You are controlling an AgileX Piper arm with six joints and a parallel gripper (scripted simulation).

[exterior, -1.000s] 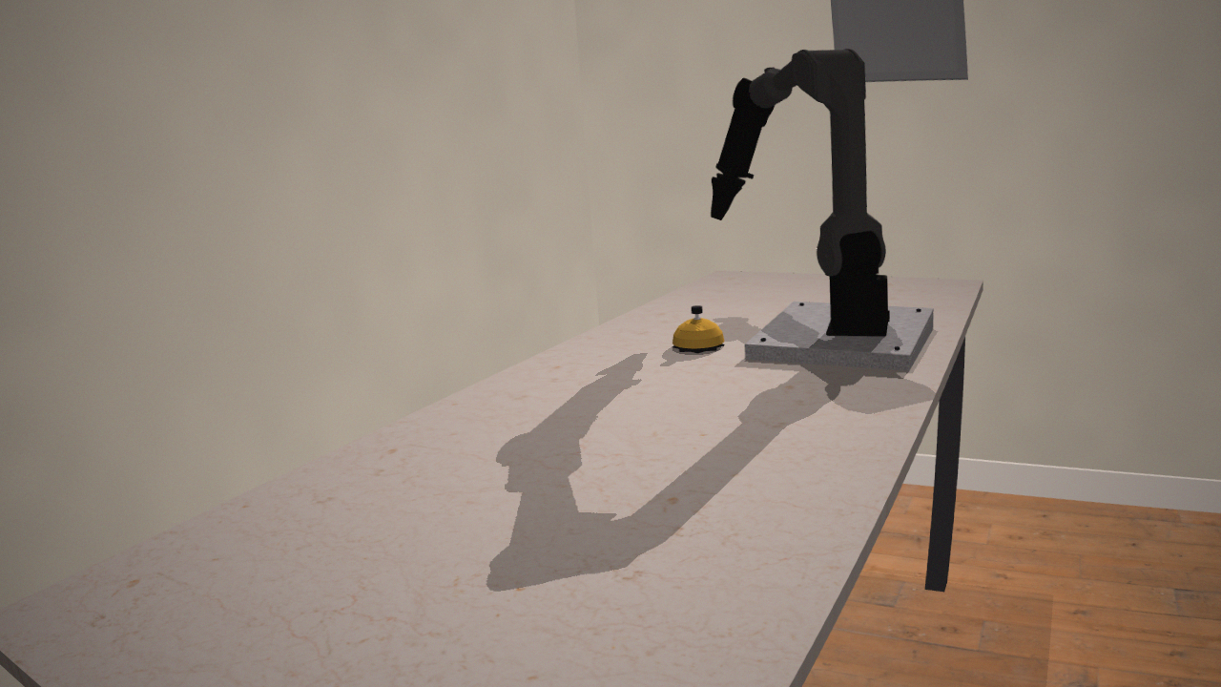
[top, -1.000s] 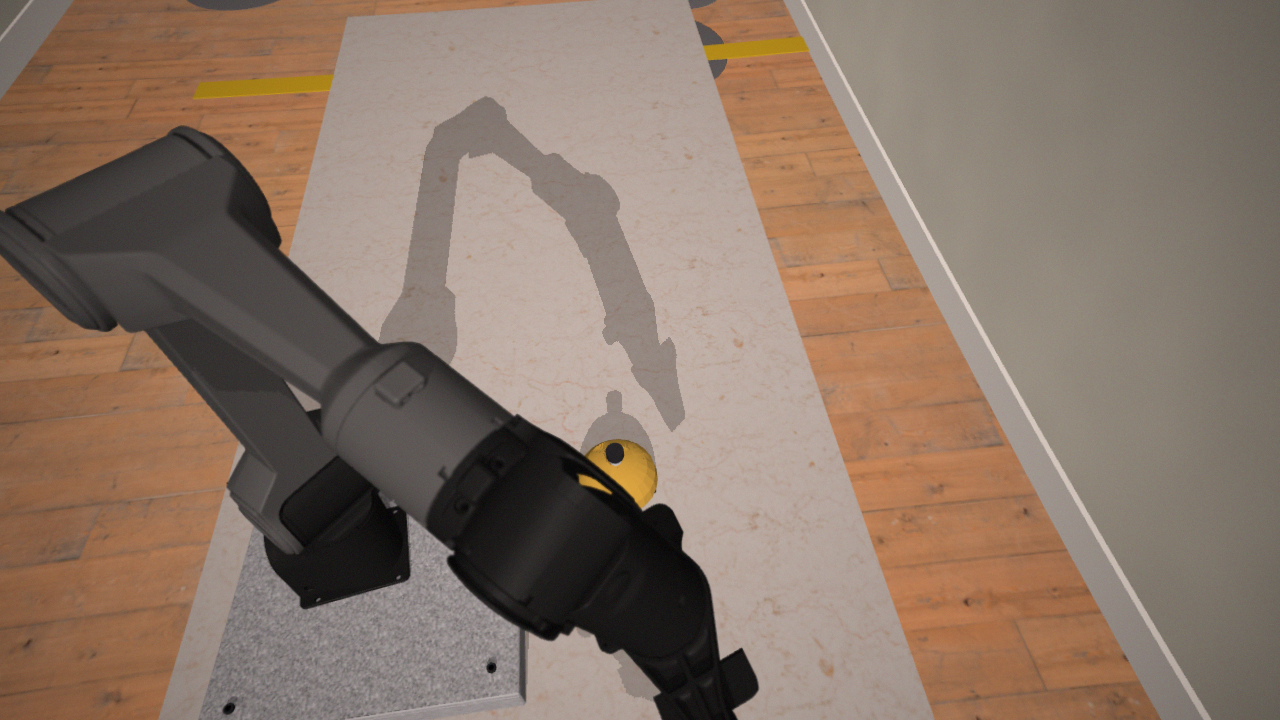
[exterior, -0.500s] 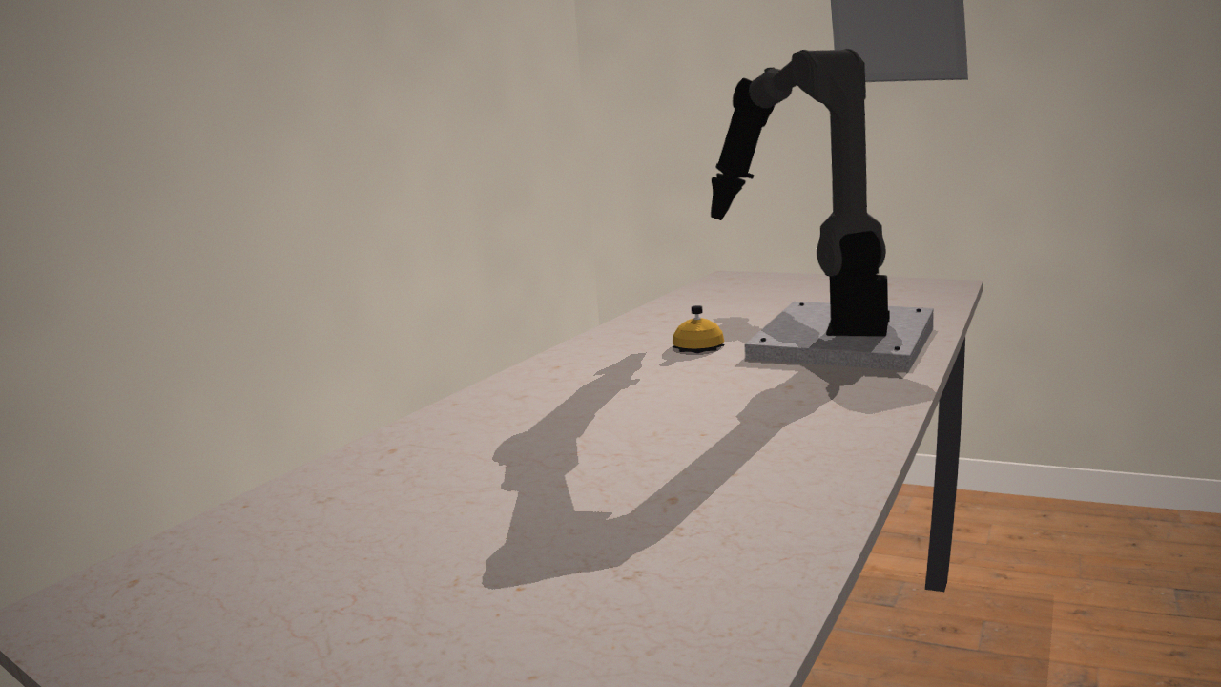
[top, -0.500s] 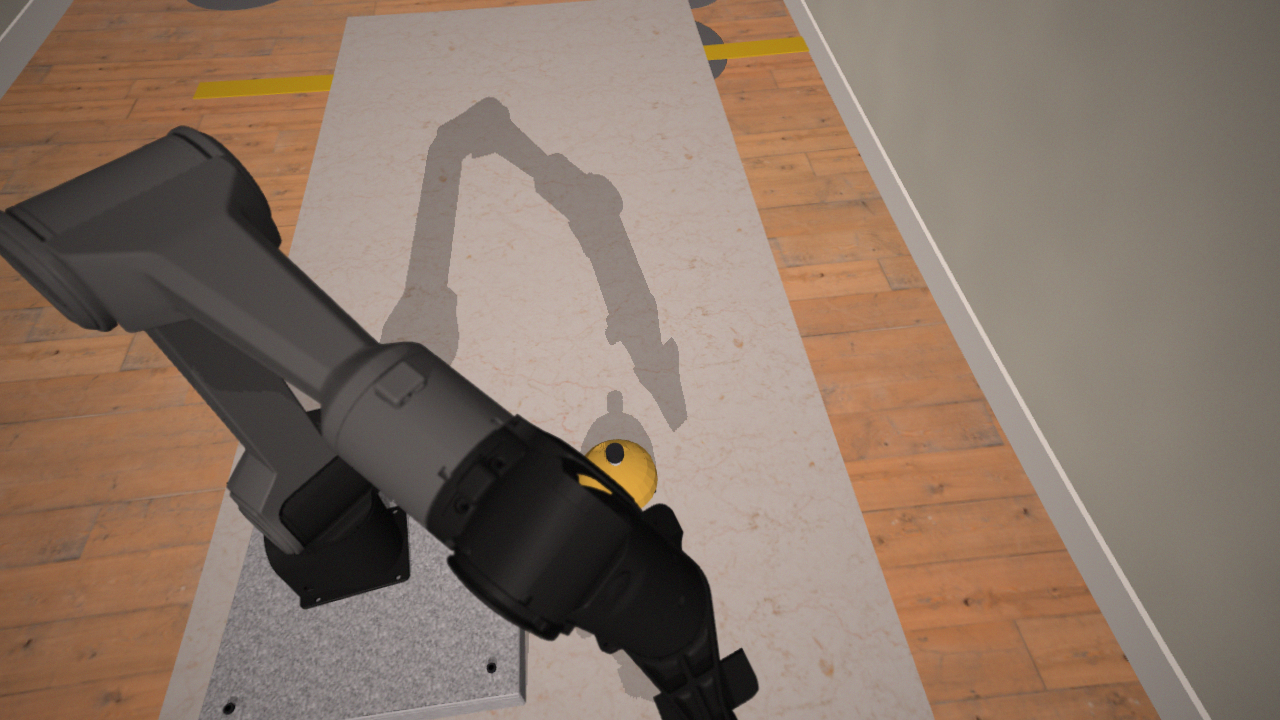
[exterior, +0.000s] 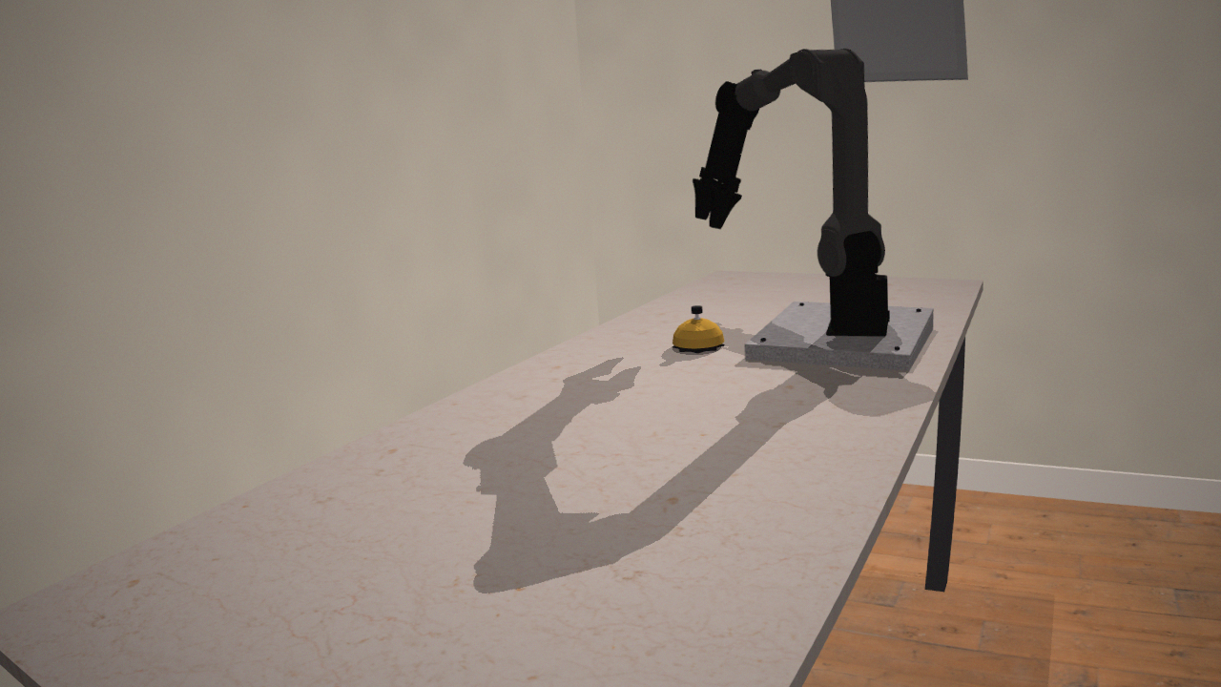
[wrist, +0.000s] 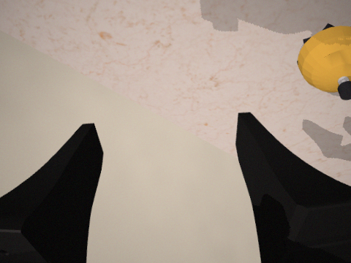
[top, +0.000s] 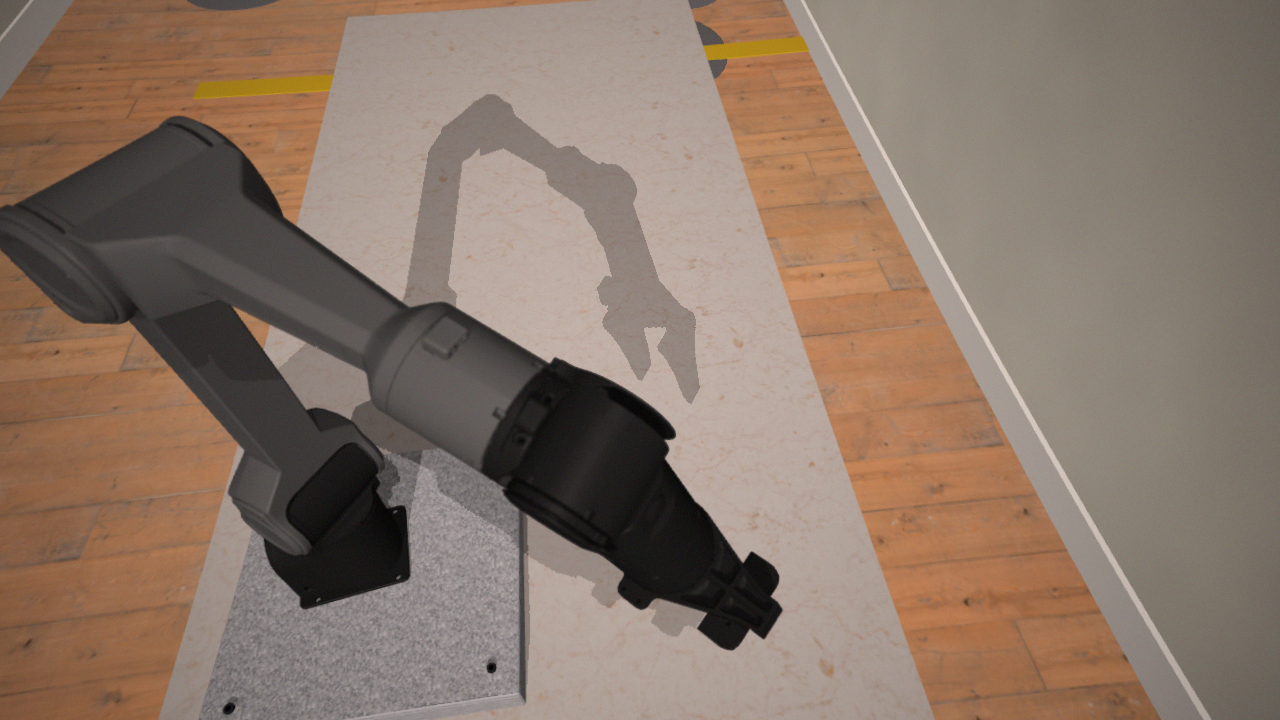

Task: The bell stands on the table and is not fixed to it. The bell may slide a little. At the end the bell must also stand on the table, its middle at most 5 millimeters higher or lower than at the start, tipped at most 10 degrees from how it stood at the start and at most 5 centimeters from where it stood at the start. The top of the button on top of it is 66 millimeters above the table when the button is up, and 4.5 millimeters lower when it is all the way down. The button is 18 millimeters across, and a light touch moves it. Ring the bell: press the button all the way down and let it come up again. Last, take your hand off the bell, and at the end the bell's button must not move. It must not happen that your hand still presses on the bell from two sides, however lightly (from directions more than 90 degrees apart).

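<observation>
My gripper is now 20 mm past the small black button, 180 mm to the right of it and 130 mm above it. From my hand the other things lie so: yellow dome bell 20 mm behind, 180 mm to the left, 140 mm below.
</observation>
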